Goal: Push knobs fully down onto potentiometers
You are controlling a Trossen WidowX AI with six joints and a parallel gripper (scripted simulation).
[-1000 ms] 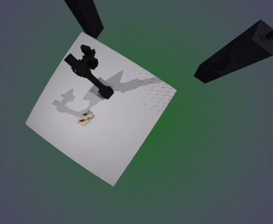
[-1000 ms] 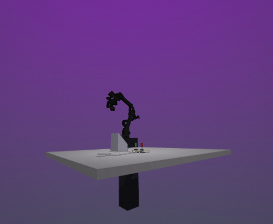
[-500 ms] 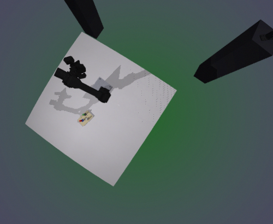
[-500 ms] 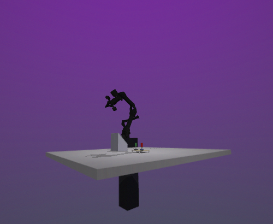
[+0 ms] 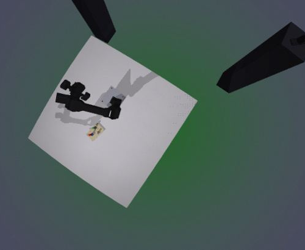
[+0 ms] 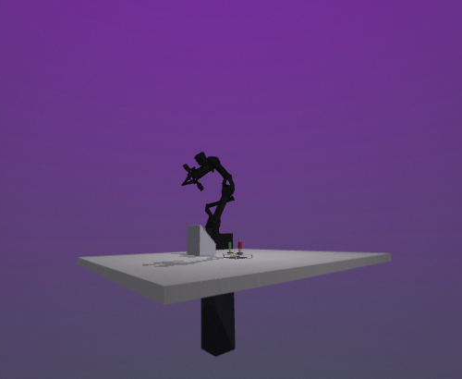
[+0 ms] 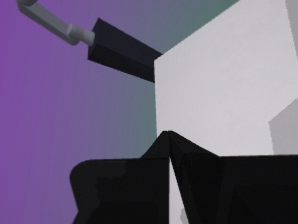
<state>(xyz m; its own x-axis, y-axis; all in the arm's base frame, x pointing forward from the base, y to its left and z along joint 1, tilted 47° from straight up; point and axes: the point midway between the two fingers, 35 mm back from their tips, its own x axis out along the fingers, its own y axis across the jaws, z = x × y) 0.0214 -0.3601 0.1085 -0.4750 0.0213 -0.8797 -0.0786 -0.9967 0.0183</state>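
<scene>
My gripper tip is 310 mm short of the white knob, 190 mm to the right of it and 380 mm above it. From my gripper tip the other things lie so: red knob (360 mm ahead, 140 mm to the left, 360 mm below).
</scene>
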